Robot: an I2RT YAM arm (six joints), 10 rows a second.
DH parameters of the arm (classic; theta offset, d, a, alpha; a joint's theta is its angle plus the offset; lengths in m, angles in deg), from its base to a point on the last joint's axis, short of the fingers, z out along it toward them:
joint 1: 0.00 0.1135 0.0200 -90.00
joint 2: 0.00 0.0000 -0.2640 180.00
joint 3: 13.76 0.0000 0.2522 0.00
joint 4: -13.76 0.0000 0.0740 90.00
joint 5: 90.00 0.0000 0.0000 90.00
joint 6: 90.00 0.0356 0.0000 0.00
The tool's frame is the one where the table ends.
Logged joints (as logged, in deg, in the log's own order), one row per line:
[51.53, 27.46, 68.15, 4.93, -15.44, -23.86]
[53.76, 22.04, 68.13, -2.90, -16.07, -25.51]
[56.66, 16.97, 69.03, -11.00, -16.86, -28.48]
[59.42, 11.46, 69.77, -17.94, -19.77, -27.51]
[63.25, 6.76, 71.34, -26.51, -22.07, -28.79]
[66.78, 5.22, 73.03, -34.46, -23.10, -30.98]
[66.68, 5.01, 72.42, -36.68, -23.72, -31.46]
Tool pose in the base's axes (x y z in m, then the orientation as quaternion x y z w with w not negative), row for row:
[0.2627, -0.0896, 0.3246, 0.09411, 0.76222, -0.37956, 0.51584]
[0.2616, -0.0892, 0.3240, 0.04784, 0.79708, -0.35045, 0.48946]
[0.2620, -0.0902, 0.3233, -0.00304, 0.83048, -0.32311, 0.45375]
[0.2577, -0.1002, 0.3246, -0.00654, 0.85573, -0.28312, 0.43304]
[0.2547, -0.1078, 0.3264, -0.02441, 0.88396, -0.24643, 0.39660]
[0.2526, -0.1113, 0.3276, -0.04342, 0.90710, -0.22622, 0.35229]
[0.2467, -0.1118, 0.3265, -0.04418, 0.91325, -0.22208, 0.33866]
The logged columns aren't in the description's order. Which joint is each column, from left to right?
Columns, left to right: joint 3, joint 5, joint 2, joint 4, joint 1, joint 6.
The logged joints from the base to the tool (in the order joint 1, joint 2, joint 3, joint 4, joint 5, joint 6), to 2 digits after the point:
[-15.44, 68.15, 51.53, 4.93, 27.46, -23.86]
[-16.07, 68.13, 53.76, -2.90, 22.04, -25.51]
[-16.86, 69.03, 56.66, -11.00, 16.97, -28.48]
[-19.77, 69.77, 59.42, -17.94, 11.46, -27.51]
[-22.07, 71.34, 63.25, -26.51, 6.76, -28.79]
[-23.10, 73.03, 66.78, -34.46, 5.22, -30.98]
[-23.72, 72.42, 66.68, -36.68, 5.01, -31.46]

